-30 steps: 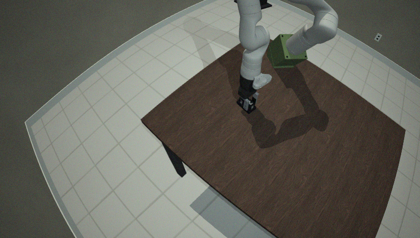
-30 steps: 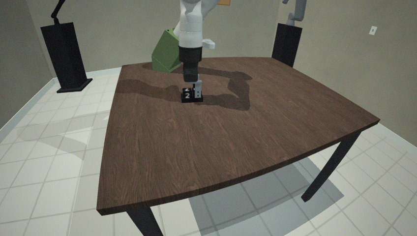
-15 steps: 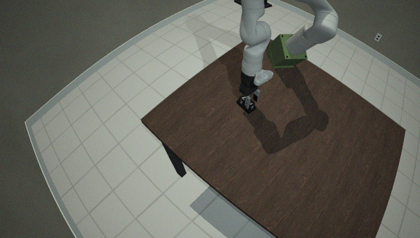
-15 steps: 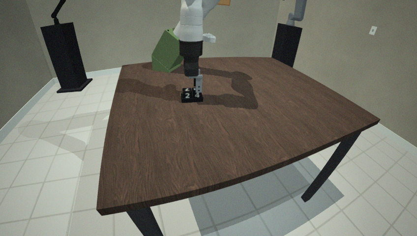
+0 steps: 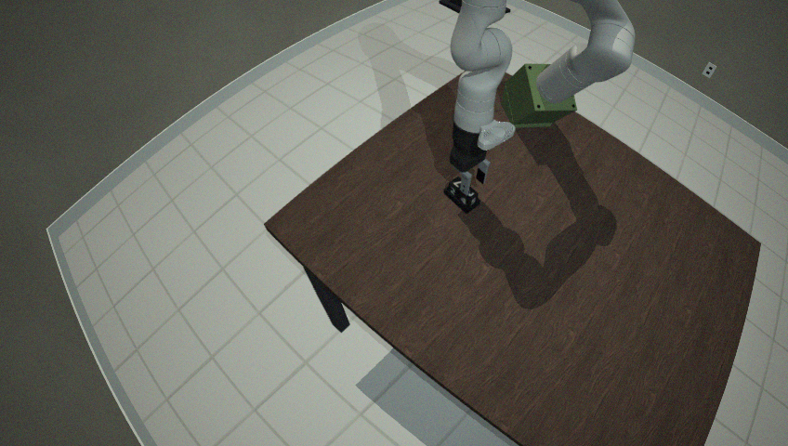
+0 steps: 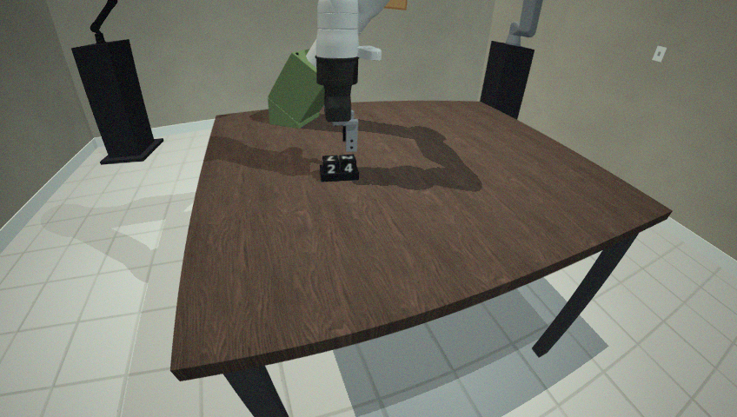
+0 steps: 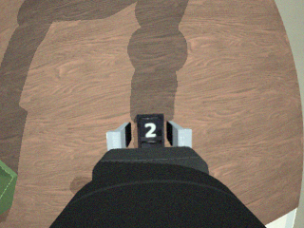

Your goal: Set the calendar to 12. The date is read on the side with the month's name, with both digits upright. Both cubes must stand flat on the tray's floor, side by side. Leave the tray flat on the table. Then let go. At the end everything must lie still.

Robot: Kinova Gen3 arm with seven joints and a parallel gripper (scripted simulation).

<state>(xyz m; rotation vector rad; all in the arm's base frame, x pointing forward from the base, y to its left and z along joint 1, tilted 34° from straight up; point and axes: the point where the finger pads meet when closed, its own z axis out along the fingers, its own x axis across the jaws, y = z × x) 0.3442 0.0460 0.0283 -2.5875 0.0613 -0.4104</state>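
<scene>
Now: the black tray 20 mm to the right of my hand and 80 mm below it.
</scene>
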